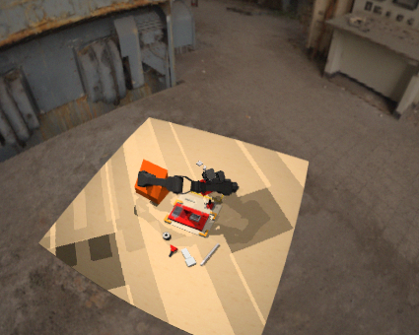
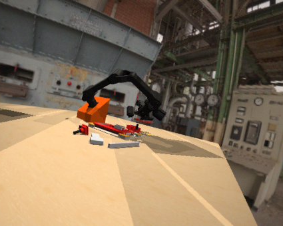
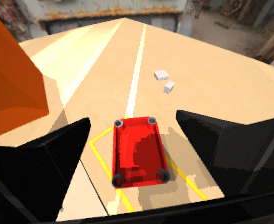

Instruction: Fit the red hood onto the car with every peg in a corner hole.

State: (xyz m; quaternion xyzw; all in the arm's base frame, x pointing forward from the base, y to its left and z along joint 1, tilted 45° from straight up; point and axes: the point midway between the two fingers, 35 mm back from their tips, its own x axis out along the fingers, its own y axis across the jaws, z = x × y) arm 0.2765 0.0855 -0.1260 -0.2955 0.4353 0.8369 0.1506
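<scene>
My gripper tip is 1 cm short of the red hood and 7 cm above it. The rest, counted from my gripper tip: thin grey rod: 23 cm ahead, 38 cm to the right, 8 cm below.
</scene>
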